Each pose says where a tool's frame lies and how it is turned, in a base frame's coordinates. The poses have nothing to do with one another.
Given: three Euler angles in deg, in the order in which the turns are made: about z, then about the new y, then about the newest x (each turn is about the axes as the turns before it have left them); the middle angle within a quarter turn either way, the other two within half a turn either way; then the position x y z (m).
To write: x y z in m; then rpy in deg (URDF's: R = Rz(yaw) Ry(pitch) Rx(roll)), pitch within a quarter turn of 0, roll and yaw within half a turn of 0. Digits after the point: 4 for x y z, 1 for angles.
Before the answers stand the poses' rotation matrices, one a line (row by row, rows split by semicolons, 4 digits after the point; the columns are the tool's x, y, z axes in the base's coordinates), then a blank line. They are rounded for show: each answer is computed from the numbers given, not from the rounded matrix.
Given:
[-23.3 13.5 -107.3 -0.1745 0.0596 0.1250]
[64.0 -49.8 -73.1 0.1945 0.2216 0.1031]
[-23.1 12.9 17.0 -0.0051 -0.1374 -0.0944]
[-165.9 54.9 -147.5 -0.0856 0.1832 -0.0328]
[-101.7 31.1 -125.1 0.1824 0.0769 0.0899]
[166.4 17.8 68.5 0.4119 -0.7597 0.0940]
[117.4 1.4 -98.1 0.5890 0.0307 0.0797]
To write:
0.8931 -0.3223 0.3139; -0.3846 -0.1850 0.9044; -0.2334 -0.9284 -0.2892
0.2830 0.0591 -0.9573; 0.5801 0.7843 0.2199; 0.7638 -0.6176 0.1876
0.8966 0.4352 0.0817; -0.3824 0.8540 -0.3527; -0.2233 0.2850 0.9322
-0.5577 0.2209 0.8001; -0.1401 0.9251 -0.3530; -0.8181 -0.3090 -0.4850
-0.1736 -0.4774 0.8614; -0.8385 0.5304 0.1249; -0.5165 -0.7006 -0.4924
-0.9254 -0.3626 0.1099; 0.2239 -0.2893 0.9307; -0.3057 0.8859 0.3490
-0.4601 0.1362 -0.8774; 0.8876 0.0434 -0.4587; -0.0244 -0.9897 -0.1409

[-0.1745 0.0596 0.1250 -107.3 13.5 -23.3]
[0.1945 0.2216 0.1031 -73.1 -49.8 64.0]
[-0.0051 -0.1374 -0.0944 17.0 12.9 -23.1]
[-0.0856 0.1832 -0.0328 -147.5 54.9 -165.9]
[0.1824 0.0769 0.0899 -125.1 31.1 -101.7]
[0.4119 -0.7597 0.0940 68.5 17.8 166.4]
[0.5890 0.0307 0.0797 -98.1 1.4 117.4]

